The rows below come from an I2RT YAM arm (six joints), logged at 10 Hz.
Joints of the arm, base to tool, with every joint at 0 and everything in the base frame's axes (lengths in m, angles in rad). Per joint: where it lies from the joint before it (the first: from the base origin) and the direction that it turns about. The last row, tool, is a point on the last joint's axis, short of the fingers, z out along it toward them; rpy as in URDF.
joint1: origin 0 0 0.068 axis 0 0 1
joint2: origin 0.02 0.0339 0.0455 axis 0 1 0
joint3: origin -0.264 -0.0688 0 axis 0 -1 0
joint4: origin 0.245 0.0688 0.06 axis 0 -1 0
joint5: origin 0.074 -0.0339 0.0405 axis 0 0 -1
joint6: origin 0.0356 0 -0.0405 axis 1 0 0
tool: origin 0 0 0 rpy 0 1.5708 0
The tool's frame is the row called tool.
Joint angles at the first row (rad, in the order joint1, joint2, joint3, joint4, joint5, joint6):
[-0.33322 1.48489 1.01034 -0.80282 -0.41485 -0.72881]
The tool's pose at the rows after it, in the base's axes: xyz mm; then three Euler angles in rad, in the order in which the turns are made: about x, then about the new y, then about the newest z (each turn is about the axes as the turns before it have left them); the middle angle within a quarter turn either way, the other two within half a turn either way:
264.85 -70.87 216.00 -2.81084 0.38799 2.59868
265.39 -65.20 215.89 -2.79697 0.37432 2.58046
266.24 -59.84 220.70 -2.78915 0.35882 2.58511
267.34 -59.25 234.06 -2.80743 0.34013 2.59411
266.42 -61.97 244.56 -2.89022 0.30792 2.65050
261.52 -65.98 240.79 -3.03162 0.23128 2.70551
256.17 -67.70 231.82 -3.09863 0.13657 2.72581
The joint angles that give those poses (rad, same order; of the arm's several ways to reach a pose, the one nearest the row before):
[-0.31378 1.48489 1.01035 -0.80016 -0.41448 -0.72844]
[-0.29394 1.48488 1.01072 -0.80933 -0.41906 -0.72767]
[-0.27410 1.48260 1.02941 -0.83983 -0.41829 -0.70670]
[-0.26838 1.48184 1.08549 -0.91154 -0.39693 -0.70479]
[-0.26877 1.48183 1.13354 -0.97906 -0.31415 -0.68190]
[-0.26877 1.48641 1.13200 -1.01986 -0.16461 -0.67580]
[-0.26874 1.50322 1.11832 -1.06528 -0.07725 -0.67692]

